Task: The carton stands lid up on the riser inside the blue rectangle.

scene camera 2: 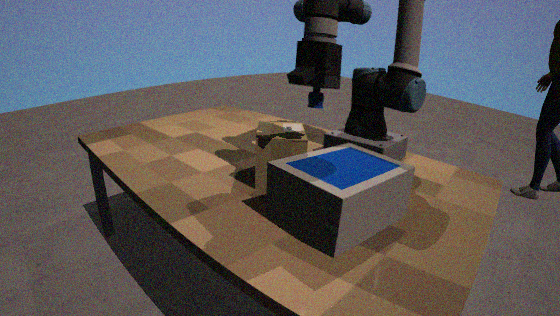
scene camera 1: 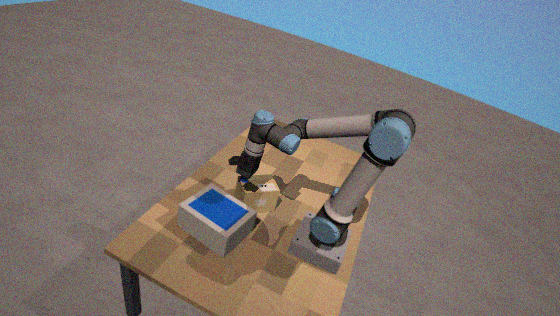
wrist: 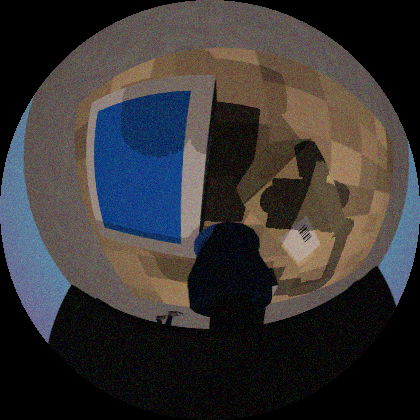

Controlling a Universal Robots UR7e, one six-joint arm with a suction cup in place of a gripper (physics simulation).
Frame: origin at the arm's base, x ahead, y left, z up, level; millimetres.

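Seen in the pictures: hand, tool point: [scene camera 2: 315, 107] [scene camera 1: 244, 180] [wrist: 226, 249]; arm's base, link origin: [scene camera 2: 365, 132].
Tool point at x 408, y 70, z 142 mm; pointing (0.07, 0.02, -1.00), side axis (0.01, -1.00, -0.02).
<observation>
Offsets run from my tool point to a thing's top centre. Level surfaces: height alone.
The tan carton @(29 mm back, 124 mm right, 83 mm down) [scene camera 1: 267, 199] [scene camera 2: 292, 148] [wrist: 300, 247] stands upright on the table beside the riser, with a white barcode label on its top face. Shadow covers part of that top, and I cannot clearly tell whether it is the lid. The pale grey riser @(40 mm ahead, 118 mm left, 93 mm down) [scene camera 1: 200, 227] [scene camera 2: 380, 210] [wrist: 193, 200] bears the blue rectangle @(40 mm ahead, 118 mm left, 93 mm down) [scene camera 1: 220, 210] [scene camera 2: 360, 167] [wrist: 140, 195], with a round shadow on it and no carton. My suction cup [scene camera 1: 243, 180] [scene camera 2: 315, 105] [wrist: 227, 240] hangs in the air above the carton's level, apart from it, with nothing on its tip.
The wooden table @(213 mm down) [scene camera 1: 295, 295] [scene camera 2: 200, 210] carries the robot's grey base [scene camera 1: 315, 254] [scene camera 2: 395, 146], behind the riser in the scene camera 2 view. A person [scene camera 2: 542, 135] stands on the floor past the table's right side in that view.
</observation>
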